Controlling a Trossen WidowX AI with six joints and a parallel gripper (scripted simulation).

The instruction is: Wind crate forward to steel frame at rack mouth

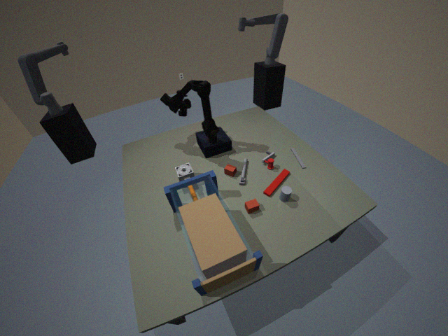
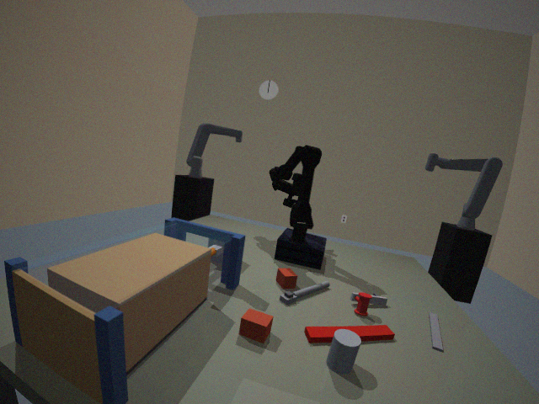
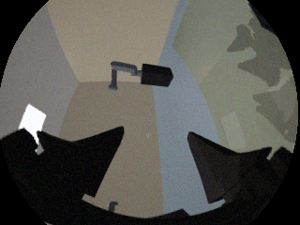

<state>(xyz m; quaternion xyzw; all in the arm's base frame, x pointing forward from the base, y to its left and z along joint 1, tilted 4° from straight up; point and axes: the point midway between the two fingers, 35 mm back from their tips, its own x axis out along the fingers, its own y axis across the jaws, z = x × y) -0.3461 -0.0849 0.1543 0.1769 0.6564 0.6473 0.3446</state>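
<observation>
The winch handle lies 620 mm ahead of my gripper tip, 340 mm to the left of it and 230 mm below it. The rest, counted from my gripper tip: hand winch: 530 mm ahead, 200 mm to the right, 220 mm below; then red knob: 670 mm ahead, 310 mm to the left, 220 mm below; then red bar: 810 mm ahead, 280 mm to the left, 240 mm below.
</observation>
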